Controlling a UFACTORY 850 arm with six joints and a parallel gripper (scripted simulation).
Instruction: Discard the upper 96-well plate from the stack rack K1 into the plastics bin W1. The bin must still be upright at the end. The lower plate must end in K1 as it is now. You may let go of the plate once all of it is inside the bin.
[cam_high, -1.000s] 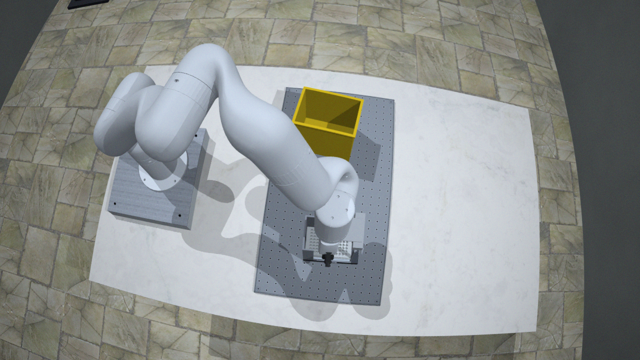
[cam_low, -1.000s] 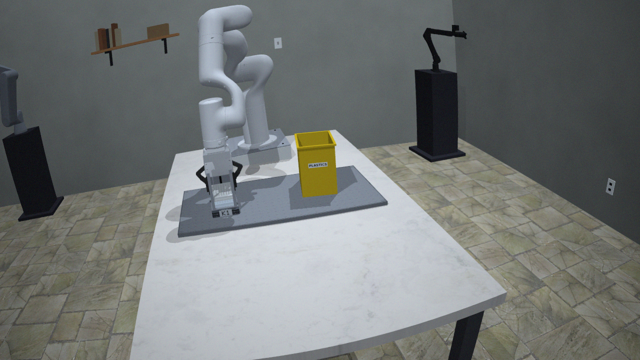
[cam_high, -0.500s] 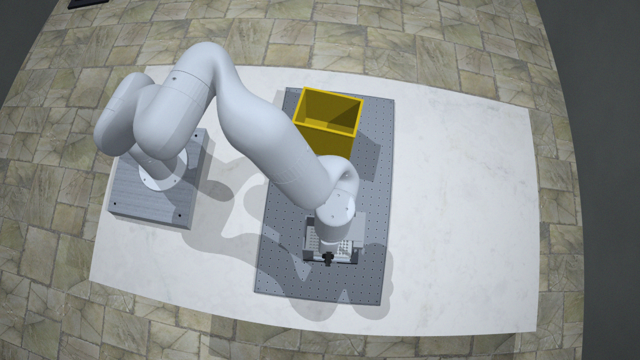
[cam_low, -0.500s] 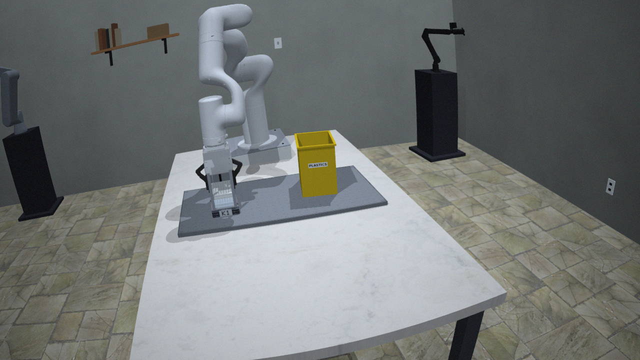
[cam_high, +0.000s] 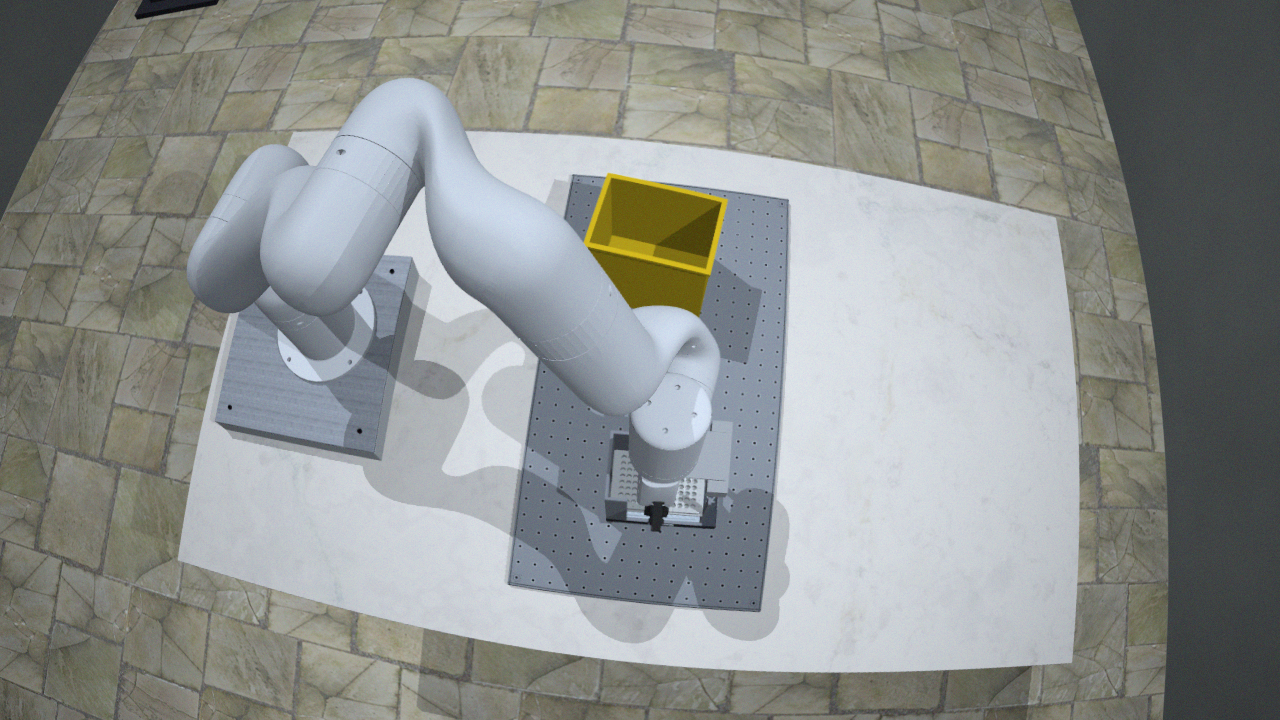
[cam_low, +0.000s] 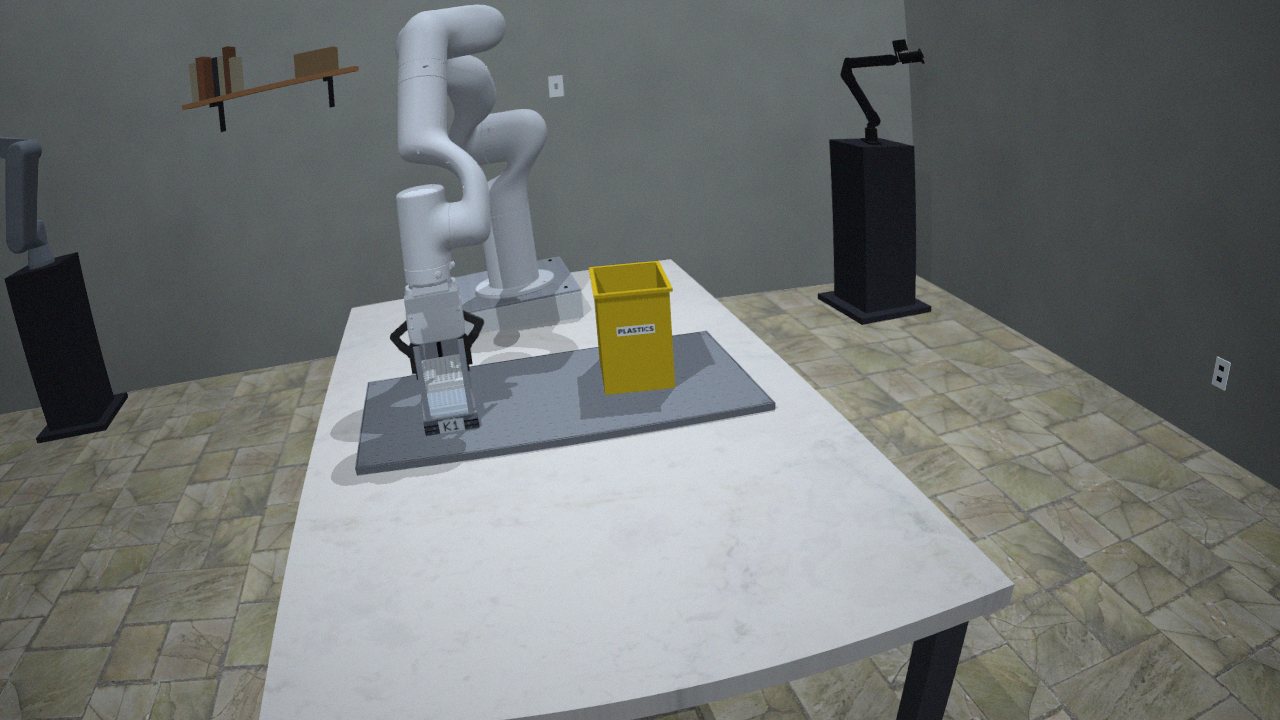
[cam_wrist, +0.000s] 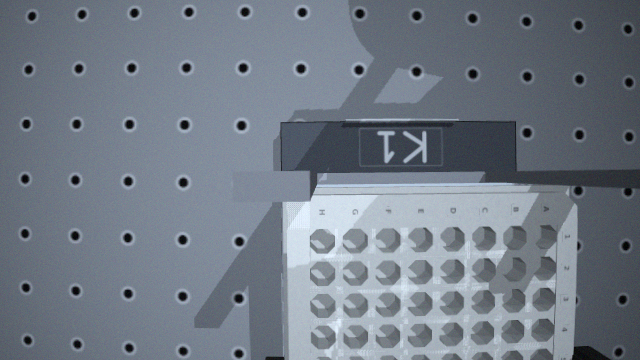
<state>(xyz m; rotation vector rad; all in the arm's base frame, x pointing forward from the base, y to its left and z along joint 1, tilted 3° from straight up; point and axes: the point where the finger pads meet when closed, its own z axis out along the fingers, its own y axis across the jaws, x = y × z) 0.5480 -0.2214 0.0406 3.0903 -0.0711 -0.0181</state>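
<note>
Right now my hand is 350 mm to the right of the yellow plastics bin, 20 mm past it and 10 mm below it. From my hand the other things lie so: 96-well plate 10 mm below.
</note>
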